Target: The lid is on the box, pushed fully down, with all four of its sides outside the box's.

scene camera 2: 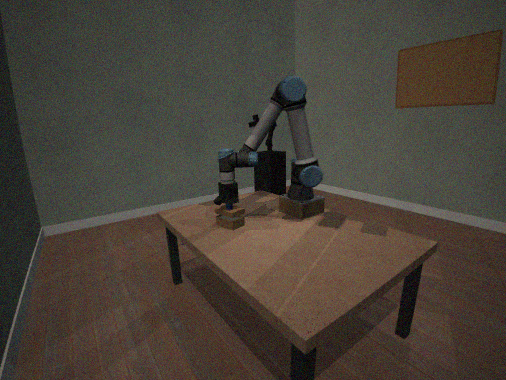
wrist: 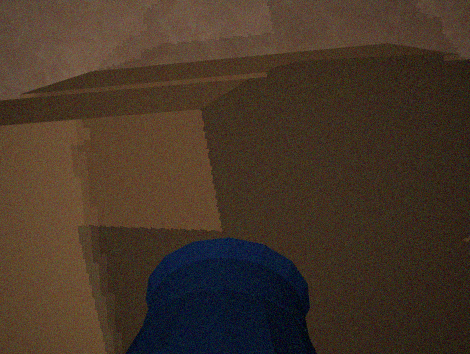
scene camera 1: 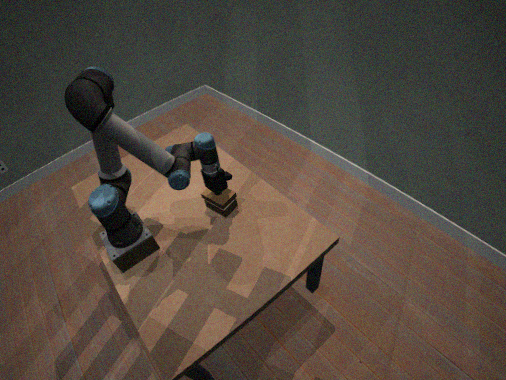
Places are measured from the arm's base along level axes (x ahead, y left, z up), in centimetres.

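Where they show: end effector, tool point: (scene camera 2: 229,210) (wrist: 229,263); arm's base, origin of the base link: (scene camera 2: 300,196) (scene camera 1: 126,233).
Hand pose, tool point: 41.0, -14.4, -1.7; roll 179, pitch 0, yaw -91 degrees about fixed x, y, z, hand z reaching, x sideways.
Observation:
Each offset is from my tool point to the centre of the thing, as dx, dy, dz. Level surfaces: height alone.
The brown lid {-0.3, -0.4, -0.1} (scene camera 1: 222,198) (scene camera 2: 237,213) (wrist: 150,170) hangs level from my suction gripper (scene camera 1: 218,190) (scene camera 2: 229,206) (wrist: 227,280), whose blue cup sits on its top. The lid is over the brown box {-0.1, -0.2, -5.5} (scene camera 1: 225,211) (scene camera 2: 230,223) (wrist: 175,72), which stands on the table. A thin lighter band shows between lid and box in both scene views, so the lid is not fully down. In the wrist view a strip of the box shows beyond the lid's far edge. The other sides of the box are hidden there, and whether lid and box touch cannot be told.
The wooden table {dz -7.8} (scene camera 1: 300,235) (scene camera 2: 320,290) carries the arm's square base block (scene camera 1: 135,250) (scene camera 2: 302,206), a little away from the box. A dark cabinet (scene camera 2: 270,172) stands behind the table. Shadows of the arm lie across the table top.

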